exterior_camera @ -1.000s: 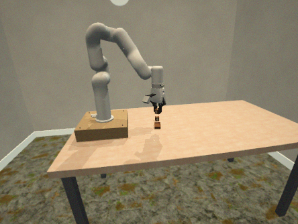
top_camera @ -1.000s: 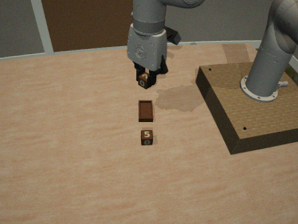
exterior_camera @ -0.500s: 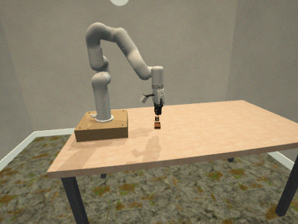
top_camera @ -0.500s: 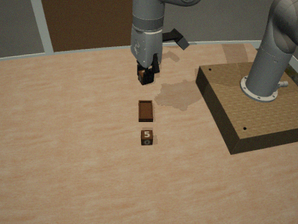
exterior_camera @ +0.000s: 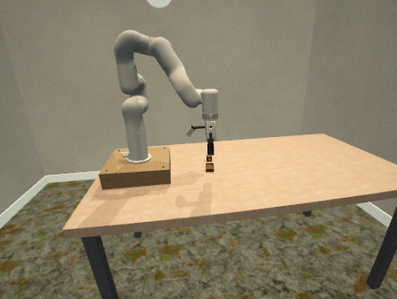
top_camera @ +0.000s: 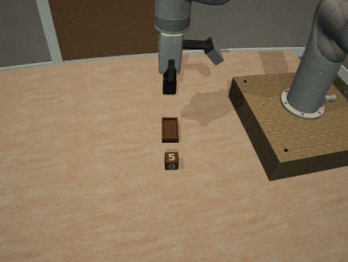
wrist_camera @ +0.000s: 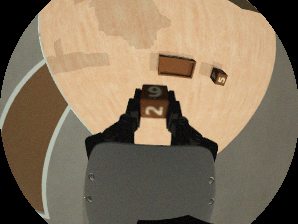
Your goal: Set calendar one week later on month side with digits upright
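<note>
The brown tray lies 50 mm to the left of my hand and 120 mm below it. The rest, counted from my hand: cube: 10 mm below.
</note>
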